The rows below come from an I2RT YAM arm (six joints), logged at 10 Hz.
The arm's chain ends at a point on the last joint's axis. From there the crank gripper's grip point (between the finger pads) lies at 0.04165 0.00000 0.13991 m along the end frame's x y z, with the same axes.
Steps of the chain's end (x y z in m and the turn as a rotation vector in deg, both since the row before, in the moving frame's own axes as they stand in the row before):
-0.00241 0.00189 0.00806 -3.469 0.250 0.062
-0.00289 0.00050 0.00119 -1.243 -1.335 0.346
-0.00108 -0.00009 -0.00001 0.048 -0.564 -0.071
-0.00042 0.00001 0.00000 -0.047 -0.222 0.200
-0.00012 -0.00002 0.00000 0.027 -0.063 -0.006
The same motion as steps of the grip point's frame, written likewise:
-0.00180 0.01040 0.00762 -3.469 0.250 0.062
-0.00617 0.00379 0.00209 -1.243 -1.335 0.346
-0.00246 -0.00026 0.00039 0.048 -0.564 -0.071
-0.00096 0.00027 0.00016 -0.047 -0.222 0.200
-0.00027 -0.00009 0.00005 0.027 -0.063 -0.006

